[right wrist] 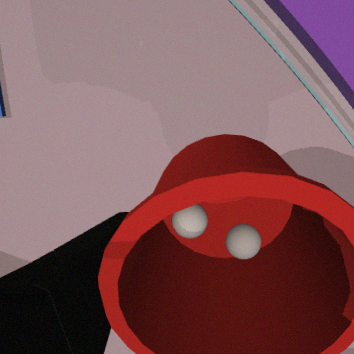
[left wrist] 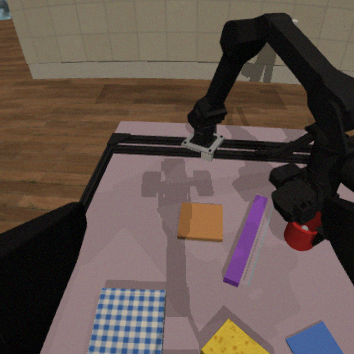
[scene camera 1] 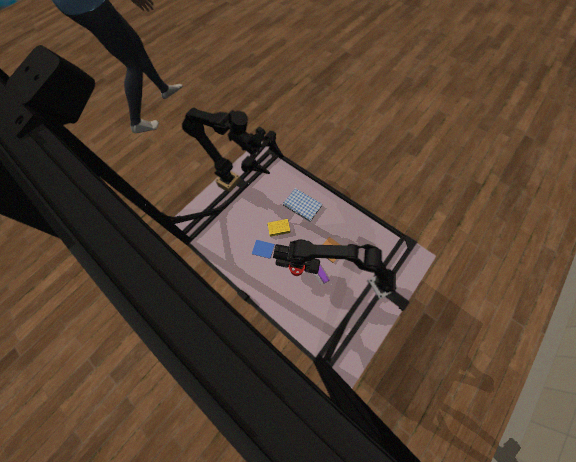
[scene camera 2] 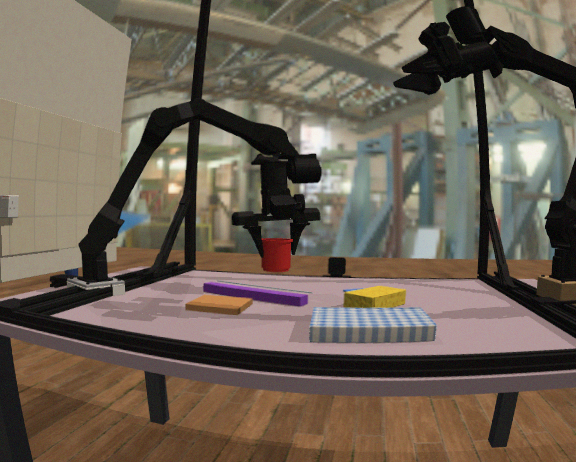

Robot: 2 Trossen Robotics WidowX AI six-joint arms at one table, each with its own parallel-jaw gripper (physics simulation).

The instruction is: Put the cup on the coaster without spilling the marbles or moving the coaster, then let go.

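Places are measured from the left arm's base along level axes (x right, y back, z down), in millimetres.
Where they show: left gripper, between the fingertips: (left wrist: 205, 211) (scene camera 1: 276, 165) (scene camera 2: 398, 77); right gripper, between the fingertips: (right wrist: 222, 219) (left wrist: 301, 231) (scene camera 1: 296, 267) (scene camera 2: 277, 256); left arm's base, origin of its link: (scene camera 1: 227, 178) (scene camera 2: 567, 278); right arm's base, origin of its link: (left wrist: 203, 139) (scene camera 1: 383, 284) (scene camera 2: 94, 279).
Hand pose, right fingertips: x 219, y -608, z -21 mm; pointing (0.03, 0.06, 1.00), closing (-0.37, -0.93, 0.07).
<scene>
Things, the pixels of their top centre, and the offset from my right fingertips. "*": a spot on its surface instead.
- red cup, centre of its top: (right wrist: 238, 309) (left wrist: 308, 217) (scene camera 2: 276, 239) (scene camera 1: 296, 266) dz -37, dx +4, dy -4 mm
- thin blue square, a spot on its surface: (left wrist: 314, 341) (scene camera 1: 267, 250) * dz +76, dx -5, dy +181 mm
- thicker orange square, a spot on its surface: (scene camera 2: 218, 304) (left wrist: 188, 220) * dz +68, dx -215, dy -84 mm
- long purple block, centre of its top: (right wrist: 344, 57) (scene camera 2: 254, 287) (left wrist: 252, 233) (scene camera 1: 311, 261) dz +59, dx -78, dy -40 mm
- thin clear strip, a spot on its surface: (right wrist: 295, 70) (left wrist: 261, 241) * dz +59, dx -63, dy -19 mm
- yellow sponge, centre of its top: (scene camera 2: 376, 291) (scene camera 1: 278, 226) dz +49, dx -140, dy +202 mm
- checkered block, centre of its top: (scene camera 2: 371, 316) (left wrist: 125, 339) (scene camera 1: 302, 203) dz +54, dx -325, dy +172 mm
The red cup (scene camera 1: 297, 271) (scene camera 2: 276, 256) (left wrist: 299, 238) (right wrist: 240, 186) hangs upright above the table, held by my right gripper (scene camera 2: 277, 253), which is shut on it. Inside the cup in the right wrist view lie two pale marbles, one marble (right wrist: 190, 221) at the left and one marble (right wrist: 243, 242) near the middle. My left gripper (scene camera 2: 399, 77) is open and empty, high up and well away from the cup. A thin blue square (scene camera 1: 263, 248) (left wrist: 314, 341) and a thicker orange square (scene camera 2: 218, 304) (left wrist: 201, 221) lie flat on the table, apart from the cup; I cannot tell for certain which is the coaster.
A long purple block (scene camera 1: 323, 274) (scene camera 2: 255, 294) (left wrist: 246, 240) lies between the orange square and the cup, with a thin clear strip (left wrist: 260, 245) (right wrist: 295, 70) beside it. A yellow sponge (scene camera 1: 278, 227) (scene camera 2: 375, 297) lies near the blue square. A checkered block (scene camera 1: 302, 204) (scene camera 2: 372, 325) lies beyond the sponge.
</scene>
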